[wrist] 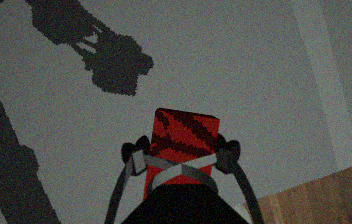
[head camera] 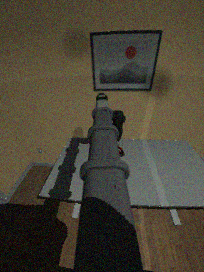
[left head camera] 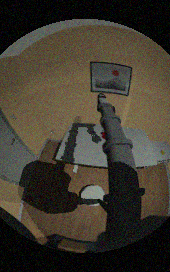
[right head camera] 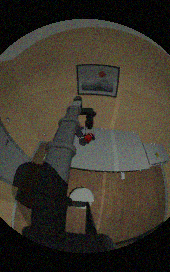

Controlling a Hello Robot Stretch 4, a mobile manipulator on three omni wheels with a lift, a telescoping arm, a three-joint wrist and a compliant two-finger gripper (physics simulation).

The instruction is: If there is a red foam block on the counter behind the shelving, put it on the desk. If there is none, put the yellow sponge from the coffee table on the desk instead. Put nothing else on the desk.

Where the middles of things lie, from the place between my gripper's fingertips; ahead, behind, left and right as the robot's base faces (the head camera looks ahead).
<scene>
My gripper is now 20 mm below the red foam block (wrist: 179,136). Round my hand: framed picture (head camera: 126,60) (540 mm above, 530 mm ahead, 110 mm to the right).
</scene>
